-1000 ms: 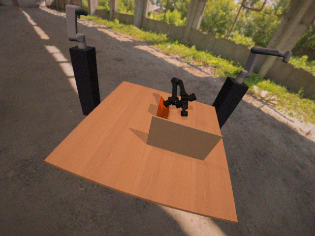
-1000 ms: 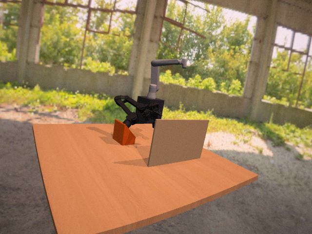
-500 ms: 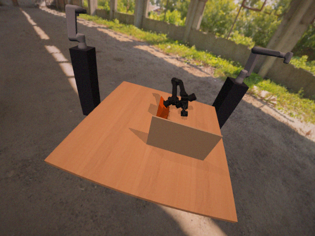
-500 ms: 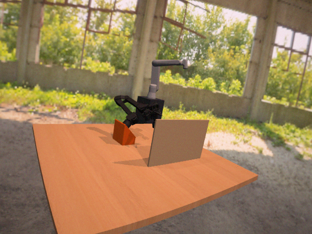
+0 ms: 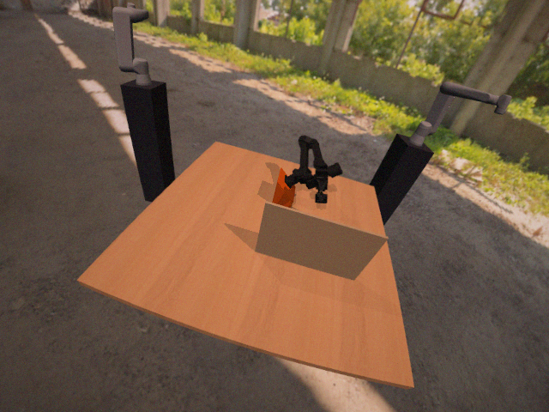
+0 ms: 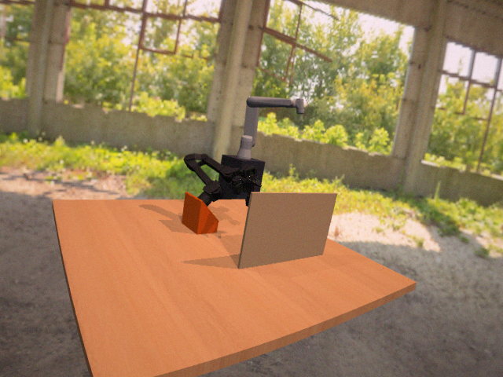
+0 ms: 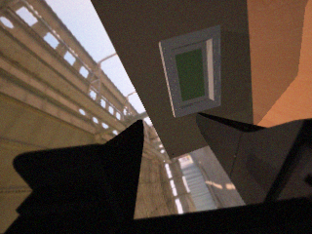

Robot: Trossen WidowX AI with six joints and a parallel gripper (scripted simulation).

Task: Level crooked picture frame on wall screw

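Right now the picture frame is 200 mm ahead of my gripper tip, 90 mm below it and 10 mm to the right of it. The rest, counted from my gripper tip: wall panel: 210 mm ahead, 90 mm below, 10 mm to the right.
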